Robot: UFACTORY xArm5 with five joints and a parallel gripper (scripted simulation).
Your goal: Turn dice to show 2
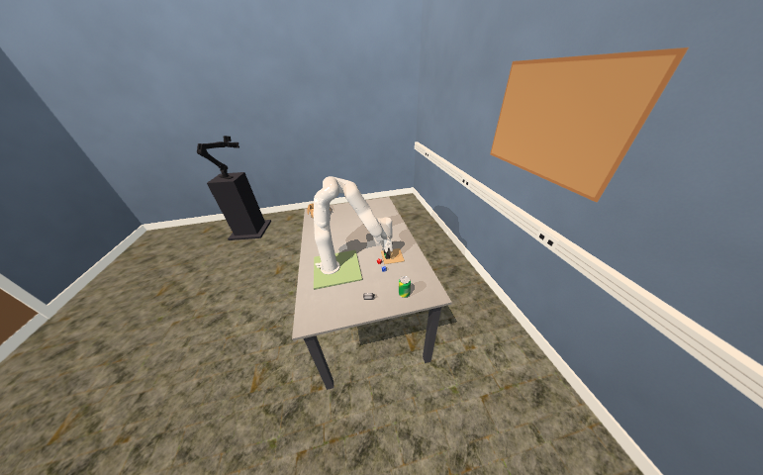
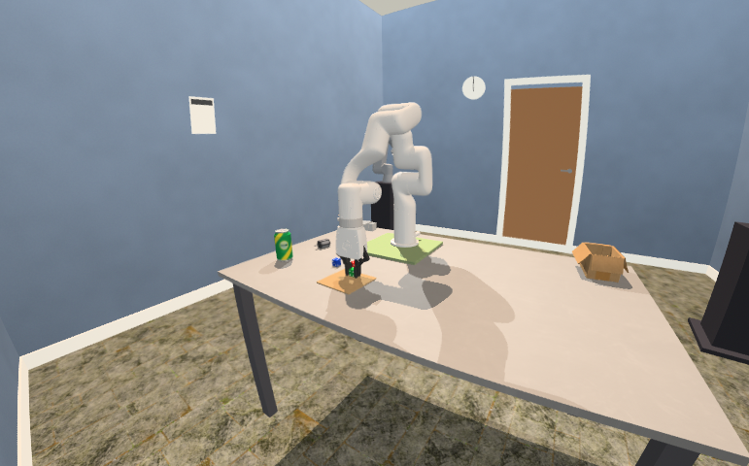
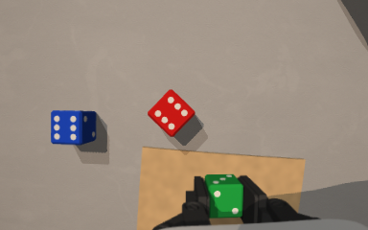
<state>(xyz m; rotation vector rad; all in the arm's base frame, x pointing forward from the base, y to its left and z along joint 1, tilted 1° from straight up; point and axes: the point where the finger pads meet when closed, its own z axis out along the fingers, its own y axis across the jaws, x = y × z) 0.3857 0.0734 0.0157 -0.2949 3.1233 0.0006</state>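
My gripper is now 10 mm above the green die. Round my hand: blue die (30 mm behind, 120 mm to the right, 10 mm below); then red die (60 mm behind, 50 mm to the right, 10 mm below); then mat (40 mm ahead, 10 mm to the left, 20 mm below).
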